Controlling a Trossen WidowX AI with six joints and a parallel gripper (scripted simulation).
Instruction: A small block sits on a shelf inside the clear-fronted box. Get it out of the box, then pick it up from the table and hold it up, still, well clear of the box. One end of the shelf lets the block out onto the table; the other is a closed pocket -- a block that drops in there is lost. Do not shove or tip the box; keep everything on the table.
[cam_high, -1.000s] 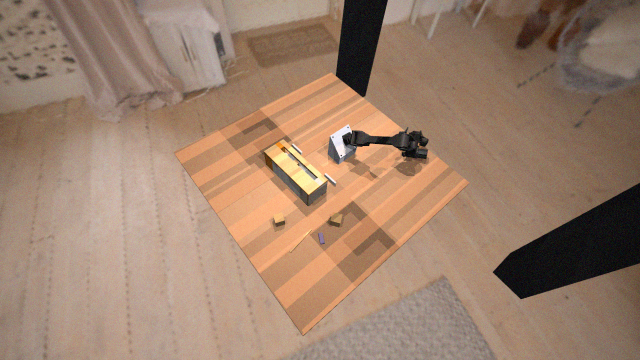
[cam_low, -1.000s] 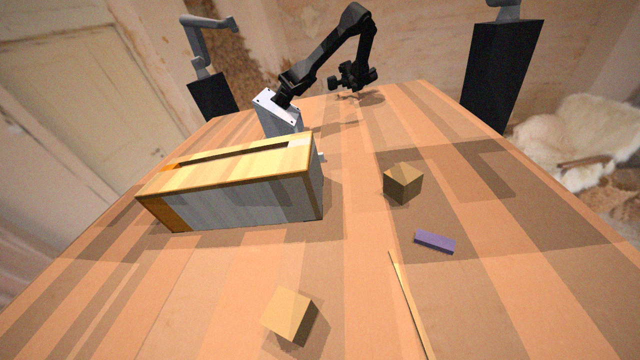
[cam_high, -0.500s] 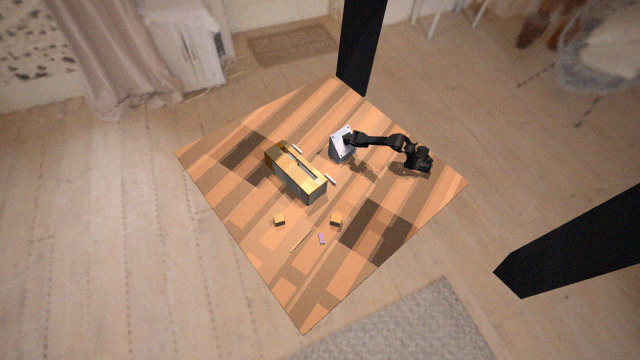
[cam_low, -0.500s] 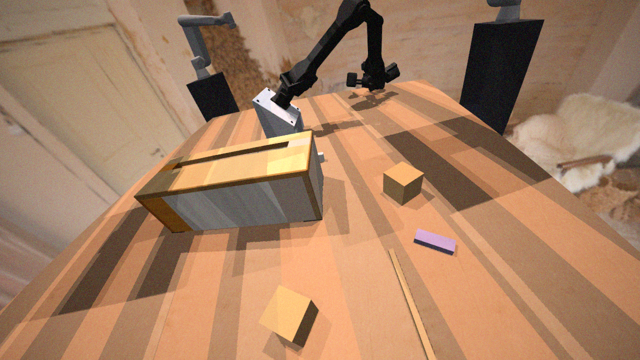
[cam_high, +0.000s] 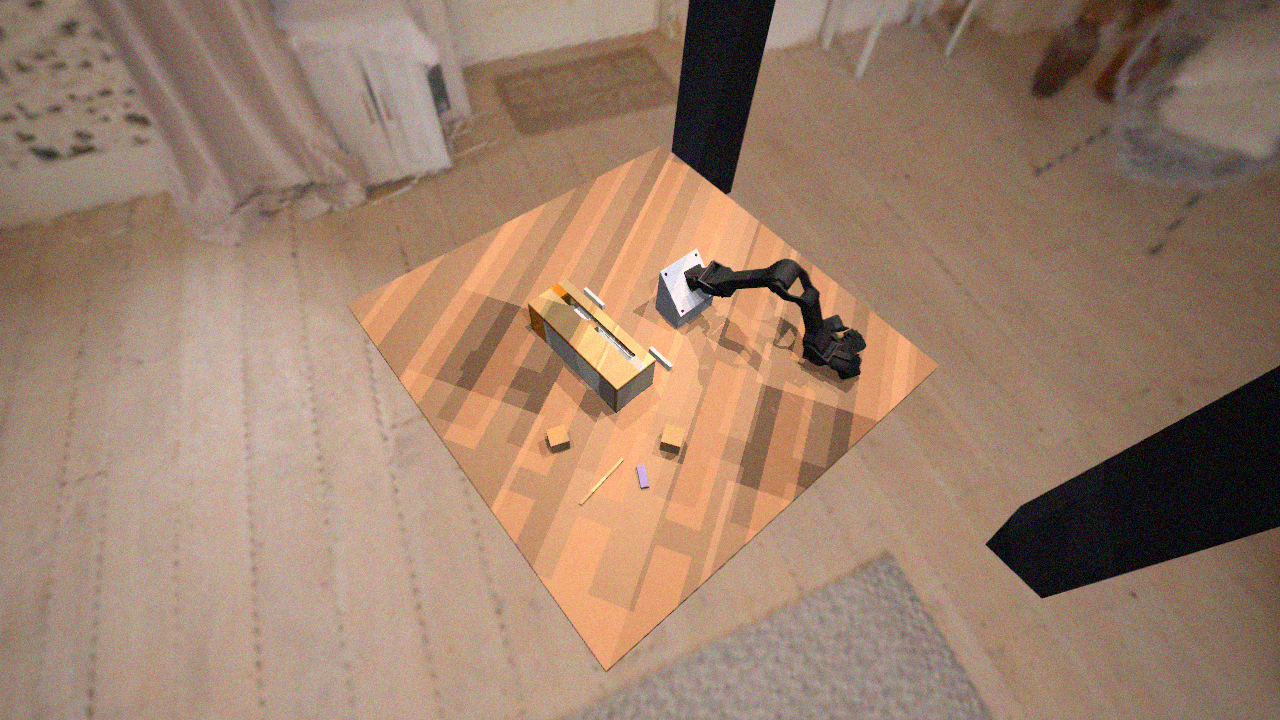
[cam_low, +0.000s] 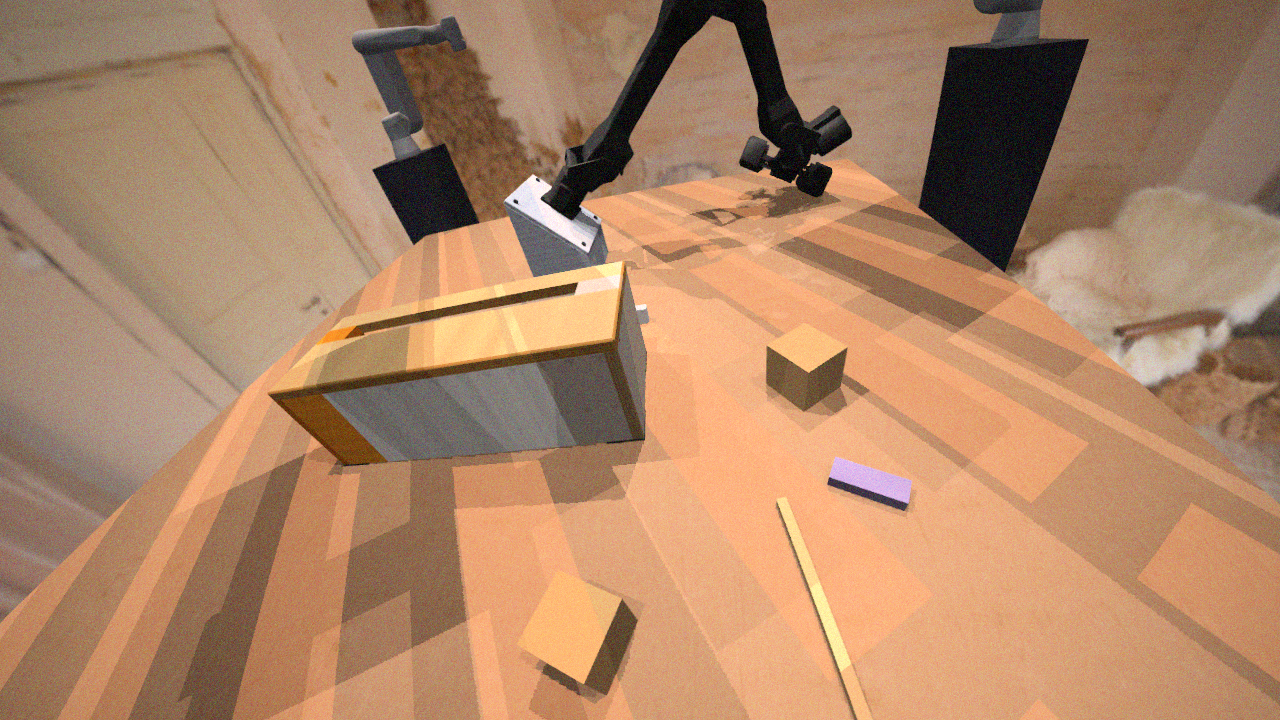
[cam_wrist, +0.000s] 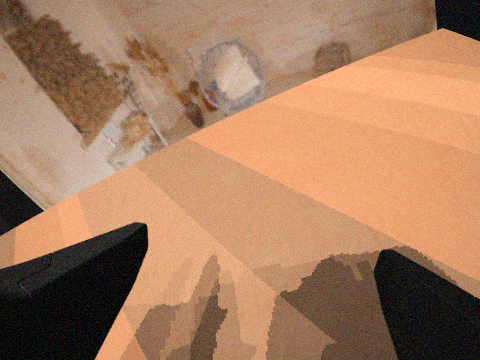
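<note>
Now: gripper tip 62 cm short of the long box, 45 cm to the left of it and 2 cm below it. Also, from my gripper tip: thin stick (86 cm ahead, 11 cm to the right, 3 cm below); then purple slab (77 cm ahead, 5 cm to the right, 3 cm below).
</note>
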